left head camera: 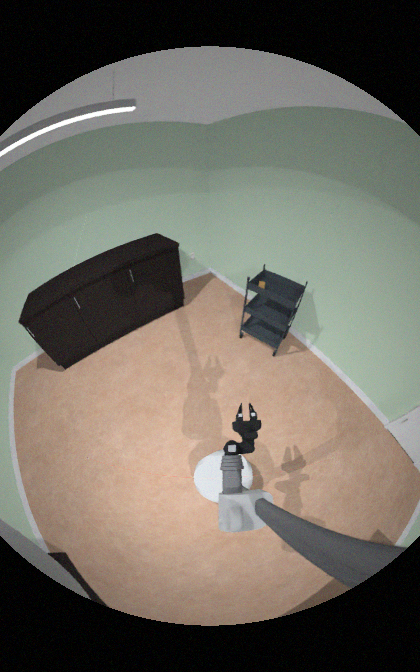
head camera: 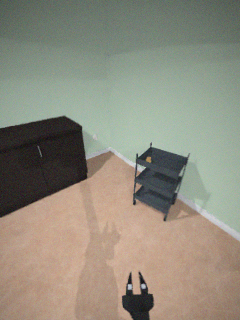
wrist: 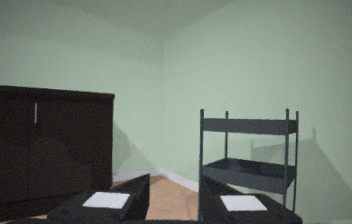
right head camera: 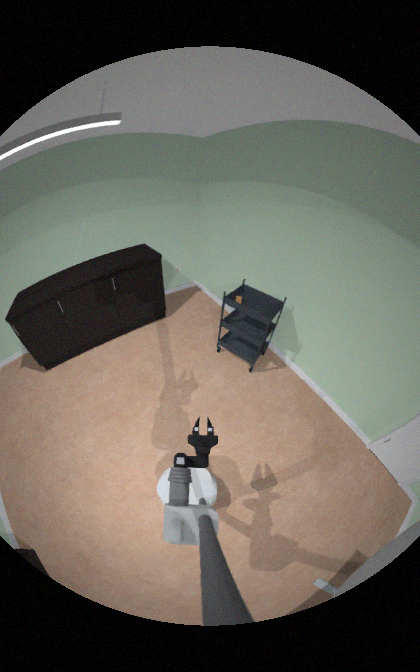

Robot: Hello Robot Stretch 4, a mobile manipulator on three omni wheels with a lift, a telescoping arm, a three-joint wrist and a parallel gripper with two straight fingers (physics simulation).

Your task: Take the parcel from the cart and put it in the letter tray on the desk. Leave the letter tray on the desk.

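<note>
A dark three-tier cart stands by the right-hand wall near the room's corner. A small orange parcel lies on its top shelf, at the left side; it does not show in the wrist view. My gripper is open and empty, its fingers pointing forward, well short of the cart. The desk and the letter tray do not show in these views.
A dark cabinet stands left of the cart, along the other wall. A white door-like panel is at the right edge. Part of a dark piece of furniture shows at the lower left.
</note>
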